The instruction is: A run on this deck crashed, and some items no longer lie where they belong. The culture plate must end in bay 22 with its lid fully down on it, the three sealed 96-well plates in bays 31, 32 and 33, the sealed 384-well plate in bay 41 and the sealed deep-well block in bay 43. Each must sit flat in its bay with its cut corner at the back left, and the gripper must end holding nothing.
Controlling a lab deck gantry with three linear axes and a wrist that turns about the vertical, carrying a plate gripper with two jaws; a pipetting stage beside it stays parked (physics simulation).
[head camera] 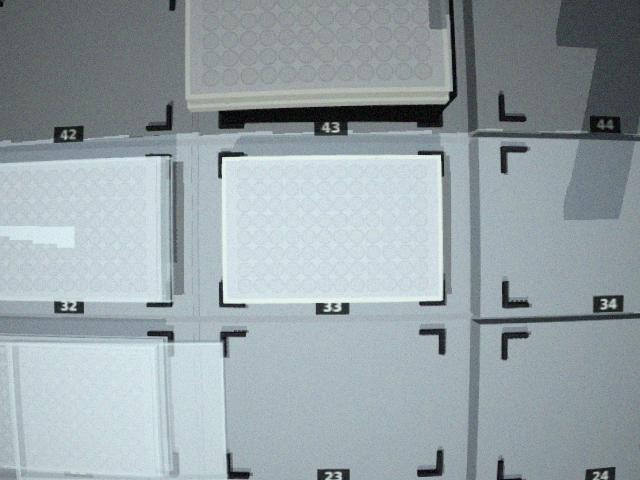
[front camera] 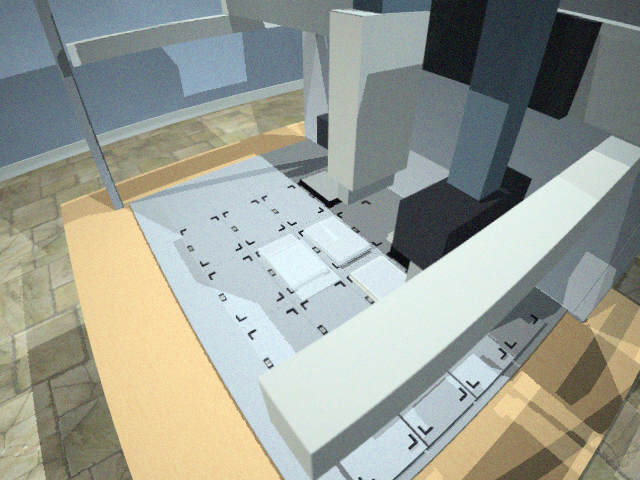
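Seen in the pictures: robot's base, origin of the base link: point(front camera: 181, 232).
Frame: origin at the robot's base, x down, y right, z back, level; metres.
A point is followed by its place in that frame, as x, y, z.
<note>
My gripper point(front camera: 416, 266) is low over bay 43; the front beam hides its jaw tips, so its opening cannot be told. A pale sealed plate with round wells point(head camera: 315, 46) @(-0.056, -0.341, -0.383) lies over the black deep-well block point(head camera: 330, 114) @(-0.010, -0.323, -0.392) point(front camera: 398, 256) @(-0.014, -0.322, -0.353) at bay 43, shifted left and overhanging it. Sealed 96-well plates sit in bay 32 point(front camera: 336, 237) @(-0.016, -0.257, -0.236) point(head camera: 93, 263) @(-0.016, -0.238, -0.255) and bay 33 point(front camera: 379, 276) @(-0.014, -0.254, -0.369) point(head camera: 330, 227) @(-0.014, -0.257, -0.391). The culture plate point(front camera: 289, 255) @(-0.021, -0.147, -0.227) point(head camera: 87, 408) @(-0.019, -0.154, -0.249) is in bay 22; its clear lid point(front camera: 323, 285) @(-0.014, -0.157, -0.323) point(head camera: 199, 408) @(-0.015, -0.154, -0.315) is displaced right, towards bay 23. The black-edged 384-well plate point(front camera: 319, 187) @(-0.014, -0.342, -0.063) is in bay 41. Cut corners are not discernible.
The parked pipetting stage point(front camera: 385, 103) stands left of the gripper. The pale front beam point(front camera: 449, 299) @(-0.400, 0.010, -0.623) crosses the view and hides part of the deck. Bay 31 shows bare corner marks beside the bay 32 plate. Shadows fall across bays 42 and 44.
</note>
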